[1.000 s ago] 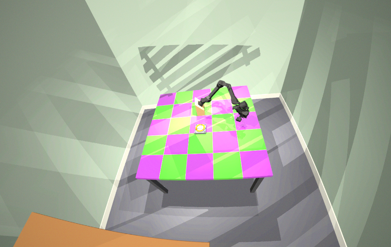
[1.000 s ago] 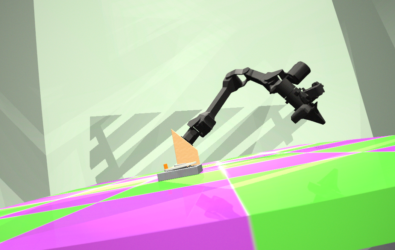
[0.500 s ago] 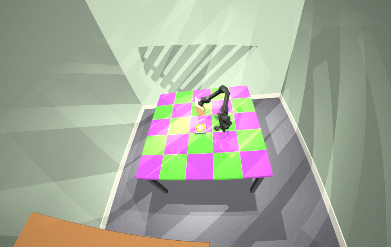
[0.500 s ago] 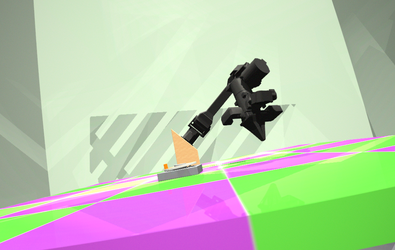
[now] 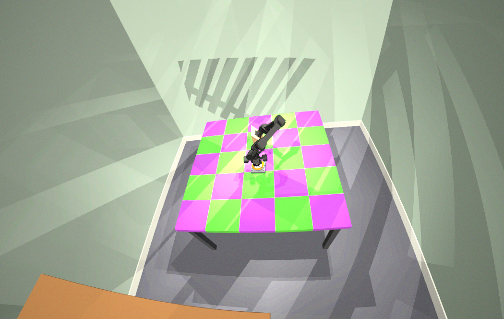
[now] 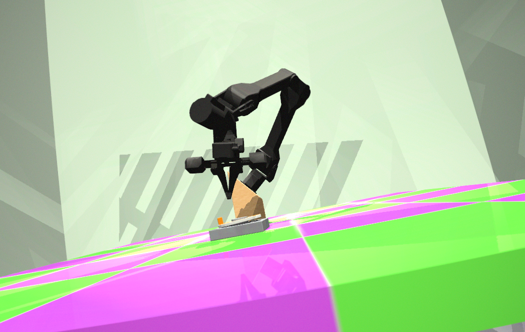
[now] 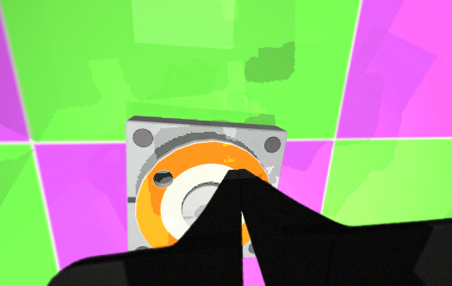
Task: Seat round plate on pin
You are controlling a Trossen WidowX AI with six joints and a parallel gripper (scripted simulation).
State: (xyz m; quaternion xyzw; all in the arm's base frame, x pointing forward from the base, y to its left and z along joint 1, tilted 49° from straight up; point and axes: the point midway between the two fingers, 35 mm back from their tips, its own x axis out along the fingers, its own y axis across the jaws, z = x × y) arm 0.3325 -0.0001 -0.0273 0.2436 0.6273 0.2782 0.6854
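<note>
Right now the round plate is 5 cm below my gripper tip, 4 cm behind it and 1 cm to the right of it.
</note>
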